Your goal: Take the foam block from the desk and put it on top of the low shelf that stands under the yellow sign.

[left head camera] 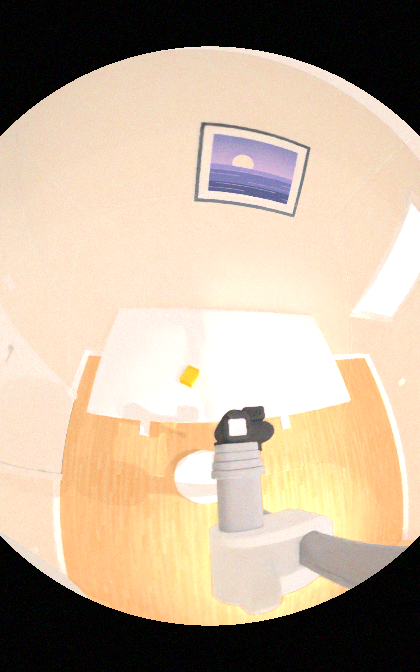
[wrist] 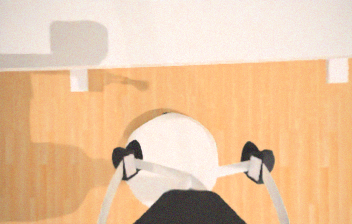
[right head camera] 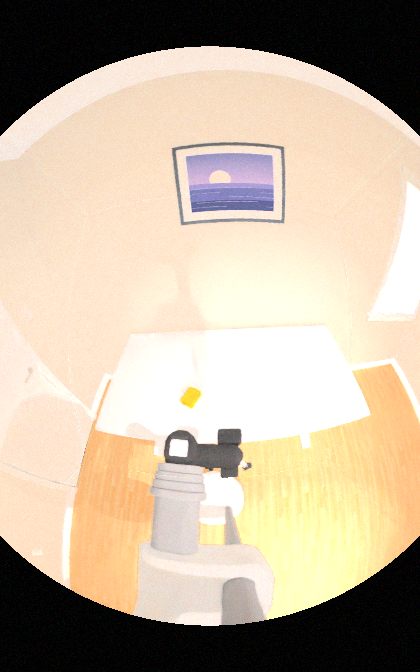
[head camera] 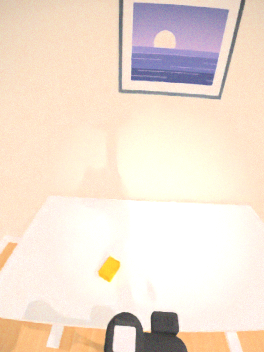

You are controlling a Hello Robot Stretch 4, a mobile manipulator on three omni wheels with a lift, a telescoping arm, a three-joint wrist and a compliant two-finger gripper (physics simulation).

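Seen in the pictures: gripper, fingertip midpoint: (wrist: 190, 153); robot's base, link origin: (wrist: 173, 155).
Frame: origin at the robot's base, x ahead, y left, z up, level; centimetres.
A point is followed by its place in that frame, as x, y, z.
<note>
The foam block (head camera: 109, 269) @[51.1, 9.1, 73.7] (left head camera: 189, 376) (right head camera: 191, 397) is a small yellow-orange block. It lies on the white desk (head camera: 185, 250) @[66.7, -30.2, 69.2] (left head camera: 270, 355) (right head camera: 280, 375) (wrist: 210, 35) @[34.4, -12.0, 69.2], left of the desk's middle and nearer its front edge. My gripper (wrist: 190, 153) @[17.4, -8.8, 79.2] is open, its two dark fingertips wide apart with nothing between them. It hangs in front of the desk's front edge, above the floor, to the right of the block. The block does not show in the wrist view. The low shelf and the yellow sign do not show in these views.
A framed sunset picture (head camera: 175, 45) @[108.3, -15.4, 163.1] (left head camera: 252, 169) (right head camera: 230, 184) hangs on the wall behind the desk. A bright window (left head camera: 387, 270) (right head camera: 397, 260) is at the right. A white round base (left head camera: 192, 477) (right head camera: 225, 497) (wrist: 172, 145) @[8.1, -1.3, 18.7] shows below the gripper. Desk legs (wrist: 79, 80) (wrist: 338, 71) stand under the front edge.
</note>
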